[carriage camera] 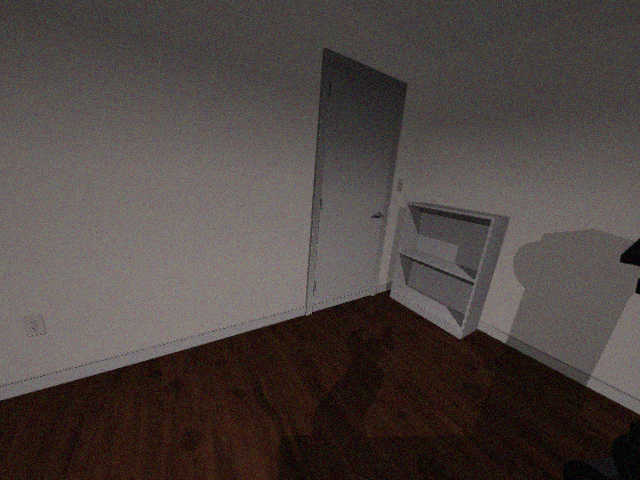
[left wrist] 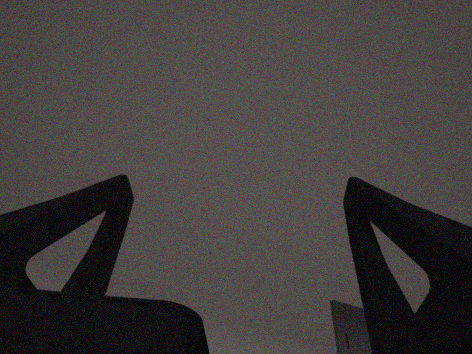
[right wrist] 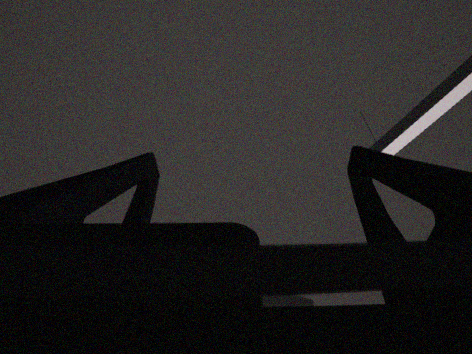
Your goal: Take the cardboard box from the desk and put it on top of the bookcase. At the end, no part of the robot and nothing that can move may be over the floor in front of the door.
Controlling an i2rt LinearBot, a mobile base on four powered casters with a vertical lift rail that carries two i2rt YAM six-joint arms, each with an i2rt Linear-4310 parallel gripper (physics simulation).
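Frame: origin at the left arm's base, x ahead, y left, z up, level; centimetres.
Seen in the pictures: left gripper, fingertip midpoint: [left wrist: 235, 188]; right gripper, fingertip midpoint: [right wrist: 251, 160].
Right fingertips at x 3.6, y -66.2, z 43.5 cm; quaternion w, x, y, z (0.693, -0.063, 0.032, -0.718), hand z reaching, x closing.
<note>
A point is followed by its place in that frame.
The white bookcase [carriage camera: 500, 268] stands against the wall at the right of the carriage view, with two open compartments facing the room and a bare top board. The grey door [carriage camera: 354, 180] @(x 198.3, y -75.3, z 37.8 cm) is shut, just left of the bookcase, with brown floor [carriage camera: 351, 330] @(x 157.9, y -79.3, z -85.4 cm) in front of it. The cardboard box and the desk do not show in these views. My left gripper [left wrist: 235, 188] @(x 2.7, y 0.5, z 44.2 cm) is open and empty, its fingers wide apart against the plain wall or ceiling. My right gripper [right wrist: 251, 160] @(x 3.6, y -66.2, z 43.5 cm) is open and empty, pointing at the dim ceiling.
A white wall with an outlet [carriage camera: 35, 324] @(x 98.4, y 104.1, z -45.0 cm) runs left of the door. Dark parts of my right arm [carriage camera: 631, 254] @(x 5.5, y -59.7, z 36.4 cm) show at the right edge. A large shadow falls on the wall right of the bookcase. A ceiling lamp [right wrist: 430, 114] @(x 46.0, y -130.1, z 122.4 cm) shows in the right wrist view.
</note>
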